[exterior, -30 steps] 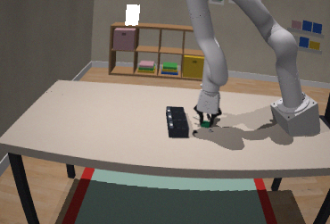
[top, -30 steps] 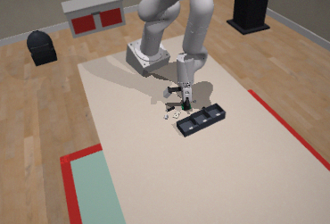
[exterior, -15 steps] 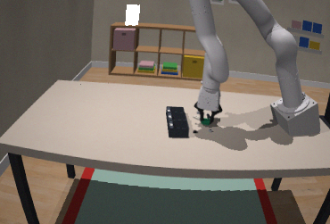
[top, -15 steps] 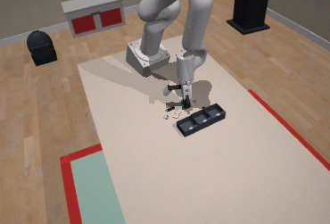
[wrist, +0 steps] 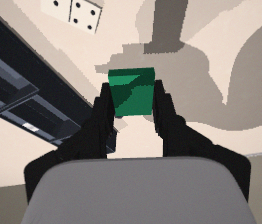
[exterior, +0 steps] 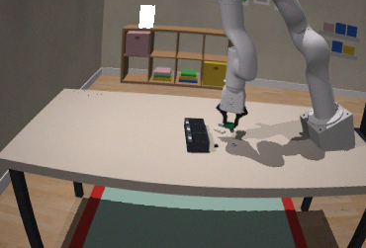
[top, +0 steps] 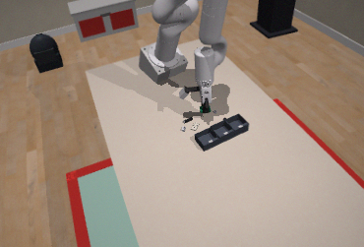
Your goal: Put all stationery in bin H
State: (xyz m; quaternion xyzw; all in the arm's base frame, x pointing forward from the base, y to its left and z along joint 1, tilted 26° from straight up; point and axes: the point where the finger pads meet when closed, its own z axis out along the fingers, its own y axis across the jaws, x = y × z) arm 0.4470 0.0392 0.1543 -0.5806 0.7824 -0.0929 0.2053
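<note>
The grey-white piece is 13 cm to the right of my hand, 7 cm below it and 3 cm ahead of it. Round my hand: white domino-like piece 7 cm to the right, 7 cm below, 3 cm ahead; then green flat piece 2 cm below; then grey thing 7 cm below, 6 cm to the left, 2 cm behind.
</note>
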